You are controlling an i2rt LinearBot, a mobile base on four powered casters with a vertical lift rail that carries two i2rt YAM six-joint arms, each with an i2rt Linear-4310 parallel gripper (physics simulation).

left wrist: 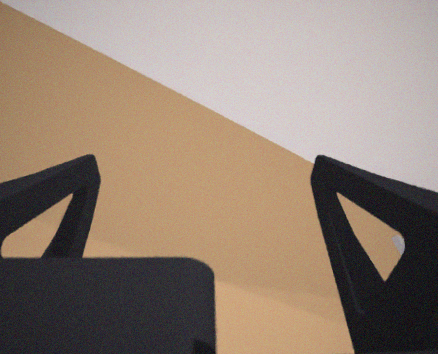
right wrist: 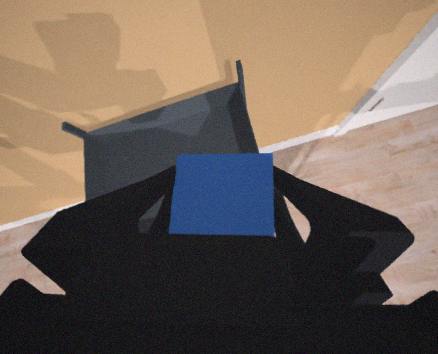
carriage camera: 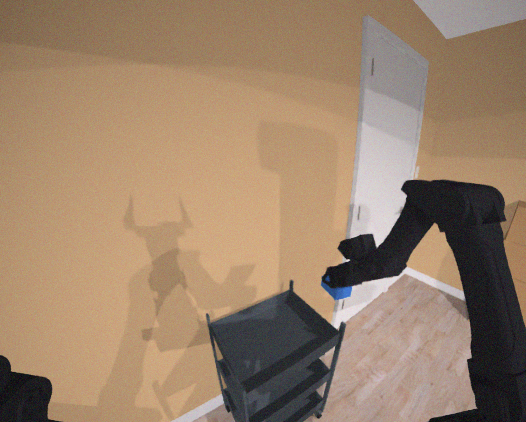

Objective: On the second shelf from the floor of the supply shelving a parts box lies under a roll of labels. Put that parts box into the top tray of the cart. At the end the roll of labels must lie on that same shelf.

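Frame: origin at the left arm's base, x up, y back, z right, level; centimetres.
Seen in the pictures: left gripper, between the fingertips: [left wrist: 207,167]; right gripper, between the fingertips: [right wrist: 224,173] [carriage camera: 329,279].
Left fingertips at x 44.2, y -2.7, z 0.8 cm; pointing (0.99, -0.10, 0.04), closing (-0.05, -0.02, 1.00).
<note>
A point is followed by its place in that frame.
The blue parts box [carriage camera: 339,291] {x -2.7, y -41.0, z 58.9 cm} [right wrist: 223,195] {x -2.4, y -47.7, z 59.2 cm} is held between the fingers of my right gripper [right wrist: 224,173] {x -4.0, y -49.2, z 58.5 cm}, which is shut on it. In the carriage camera view the box hangs above and to the right of the cart. The cart's top tray [carriage camera: 270,327] {x -36.1, y -57.1, z 37.8 cm} [right wrist: 145,160] {x -36.1, y -52.3, z 28.1 cm} is dark grey, with a low rim, and no object shows in the part of it that I see. My left gripper [left wrist: 207,167] {x 44.2, y -2.7, z 0.8 cm} is open, with its fingers wide apart and nothing between them. The supply shelving and the roll of labels do not show in these views.
The cart's corner posts [carriage camera: 341,345] {x -36.5, y -46.1, z 66.5 cm} [right wrist: 240,75] {x -26.5, y -74.7, z 49.9 cm} rise above the tray rim. Lower trays show beneath the top one. An orange-tan wall [carriage camera: 200,175] {x 31.7, y -59.9, z 13.9 cm} stands behind the cart. A white door [carriage camera: 387,135] {x 48.6, y -121.8, z 118.1 cm} is to the right, and a brown box [carriage camera: 516,227] {x -9.8, y -96.6, z 221.3 cm} shows at the right edge.
</note>
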